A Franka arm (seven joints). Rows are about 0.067 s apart.
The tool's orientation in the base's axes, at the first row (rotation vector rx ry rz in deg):
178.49, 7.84, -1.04
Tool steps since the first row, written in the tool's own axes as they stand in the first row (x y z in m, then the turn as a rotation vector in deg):
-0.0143, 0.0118, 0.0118, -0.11, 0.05, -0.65
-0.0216, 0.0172, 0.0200, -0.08, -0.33, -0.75
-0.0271, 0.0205, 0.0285, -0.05, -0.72, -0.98
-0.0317, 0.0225, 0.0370, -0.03, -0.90, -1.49
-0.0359, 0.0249, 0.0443, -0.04, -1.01, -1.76
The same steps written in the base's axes. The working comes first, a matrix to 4 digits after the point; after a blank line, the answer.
The tool's axes in the first row as the columns of a matrix, in the base's axes (used below as rounded here):
0.9961, 0.0878, -0.0106
0.0875, -0.9959, -0.0238
-0.0127, 0.0228, -0.9997

-0.0133, -0.0133, -0.0113, -0.10, -0.04, 0.65
-0.0202, -0.0195, -0.0193, -0.10, 0.34, 0.74
-0.0255, -0.0235, -0.0277, -0.10, 0.74, 0.96
-0.0300, -0.0261, -0.0361, -0.09, 0.93, 1.47
-0.0340, -0.0290, -0.0433, -0.11, 1.04, 1.74

